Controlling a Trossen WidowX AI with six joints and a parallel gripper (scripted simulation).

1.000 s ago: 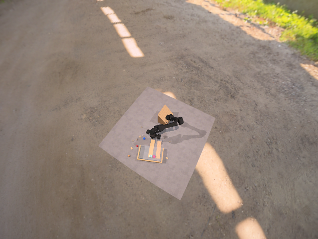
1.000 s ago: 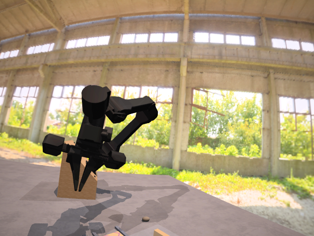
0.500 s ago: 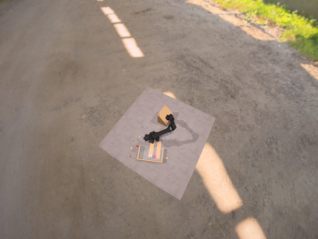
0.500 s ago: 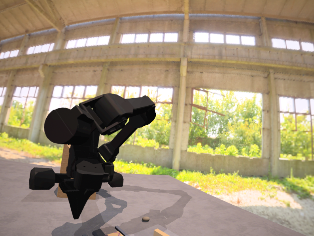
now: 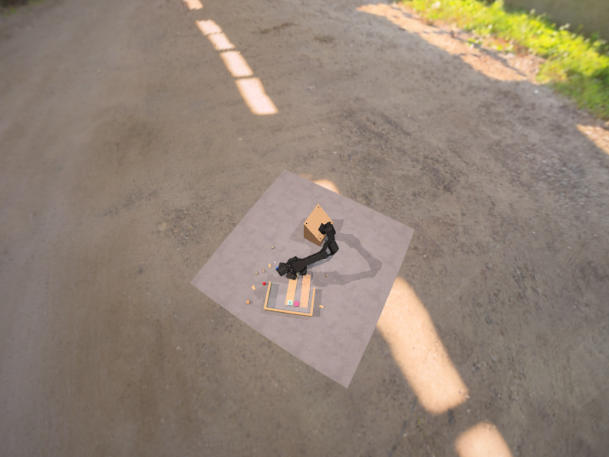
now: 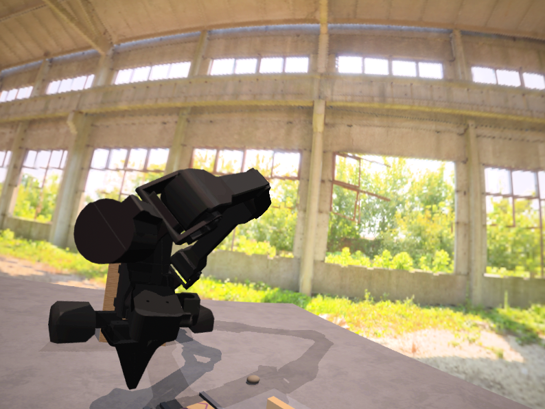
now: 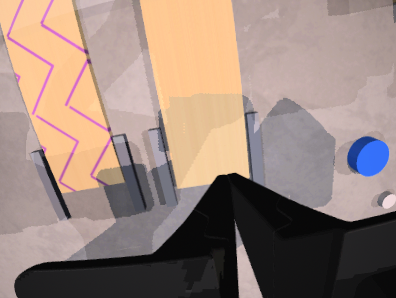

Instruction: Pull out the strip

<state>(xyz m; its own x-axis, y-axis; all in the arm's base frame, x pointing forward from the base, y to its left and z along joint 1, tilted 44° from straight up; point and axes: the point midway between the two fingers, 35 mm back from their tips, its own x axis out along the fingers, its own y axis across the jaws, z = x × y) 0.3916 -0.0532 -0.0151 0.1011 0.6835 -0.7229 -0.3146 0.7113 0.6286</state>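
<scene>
My gripper tip is 10 mm short of the blue piece, 120 mm to the left of it and 60 mm above it. Also, from my gripper tip: red piece 150 mm ahead, 160 mm to the right, 60 mm below.
</scene>
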